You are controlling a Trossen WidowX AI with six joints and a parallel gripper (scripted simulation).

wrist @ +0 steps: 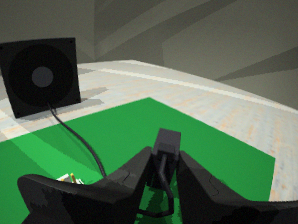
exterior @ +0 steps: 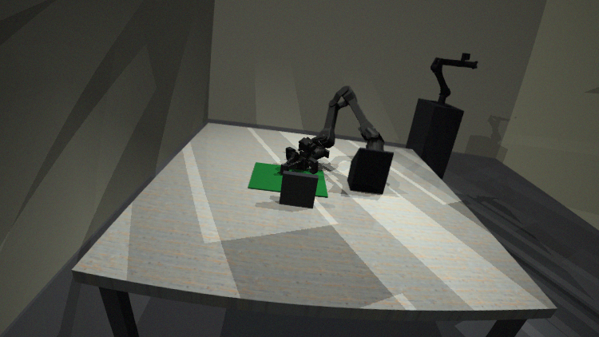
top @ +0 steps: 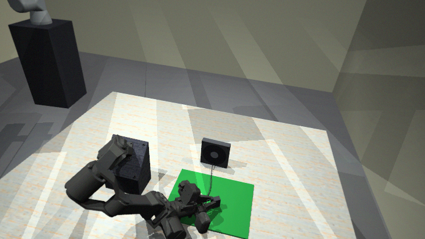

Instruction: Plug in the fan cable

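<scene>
Now: the fan cable plug 10 mm below my gripper tip. The rest, counted from my gripper tip: white four-pin fan header 70 mm behind, 40 mm to the left, 40 mm below; then green board 50 mm below, 30 mm to the left, 10 mm behind; then black fan box 230 mm to the left, 20 mm behind, 20 mm above.
</scene>
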